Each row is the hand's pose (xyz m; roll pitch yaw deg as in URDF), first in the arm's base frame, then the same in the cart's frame.
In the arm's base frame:
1: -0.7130 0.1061 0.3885 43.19 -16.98 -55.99
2: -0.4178 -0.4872 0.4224 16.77 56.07 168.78
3: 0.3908 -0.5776 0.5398 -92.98 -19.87 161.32
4: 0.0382 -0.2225 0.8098 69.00 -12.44 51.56
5: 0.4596 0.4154 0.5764 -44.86 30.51 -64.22
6: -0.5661 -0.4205 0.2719 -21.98 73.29 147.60
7: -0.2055 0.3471 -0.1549 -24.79 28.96 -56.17
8: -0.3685 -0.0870 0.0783 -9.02 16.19 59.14
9: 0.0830 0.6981 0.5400 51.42 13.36 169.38
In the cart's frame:
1: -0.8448 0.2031 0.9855 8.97 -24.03 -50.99
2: -0.5823 -0.3778 1.1698 52.59 34.26 -172.28
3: 0.2054 -0.5734 1.0392 -58.02 -26.90 139.72
4: -0.0028 -0.0804 1.2314 68.62 20.29 44.20
5: 0.3214 0.3240 0.6229 -74.62 12.69 -82.86
6: -0.7742 -0.3459 1.0638 39.67 52.28 -163.02
7: -0.5753 0.1138 0.2573 -56.87 14.96 -75.87
8: -0.6532 -0.1573 0.6930 -3.36 48.60 54.97
9: -0.0292 0.6394 0.5962 80.21 -2.63 164.83

